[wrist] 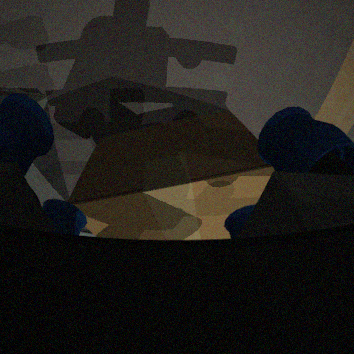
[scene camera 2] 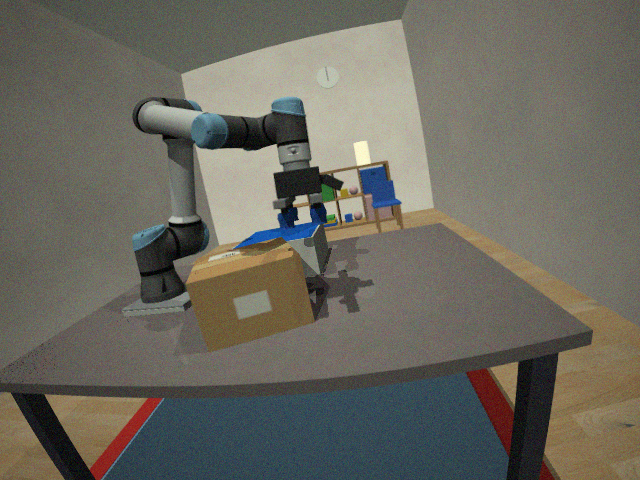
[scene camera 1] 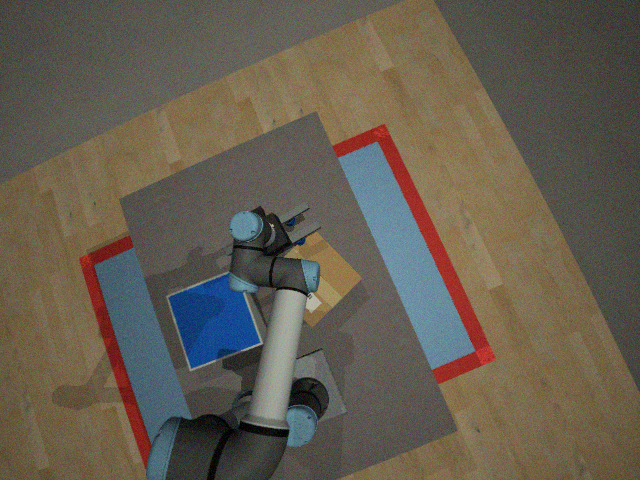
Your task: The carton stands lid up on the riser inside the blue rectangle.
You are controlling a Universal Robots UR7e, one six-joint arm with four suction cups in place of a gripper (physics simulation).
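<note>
The brown carton point(scene camera 1: 338, 268) point(scene camera 2: 281, 302) point(wrist: 165, 160) stands on the table beside the riser, turned at an angle to it. Its taped top with a small barcode label faces up; a white label is on one side. The riser point(scene camera 2: 311, 253) is a grey block whose top bears the blue rectangle point(scene camera 1: 214, 320) point(scene camera 2: 273, 236) with a pale edge; the carton is off it. My gripper point(scene camera 1: 295, 231) point(scene camera 2: 302, 217) point(wrist: 157, 175) has blue suction cups pointing down and holds nothing. It hangs above table level near the carton's edge, apart from it. The arm hides part of the carton in scene camera 1.
The grey table point(scene camera 1: 382, 403) point(scene camera 2: 439, 310) bears the arm's base plate point(scene camera 1: 333, 400) point(scene camera 2: 155, 308), near the carton and riser. A blue mat with a red border point(scene camera 1: 423, 227) lies on the floor under the table. A shelf unit and a blue chair point(scene camera 2: 385, 201) stand far behind.
</note>
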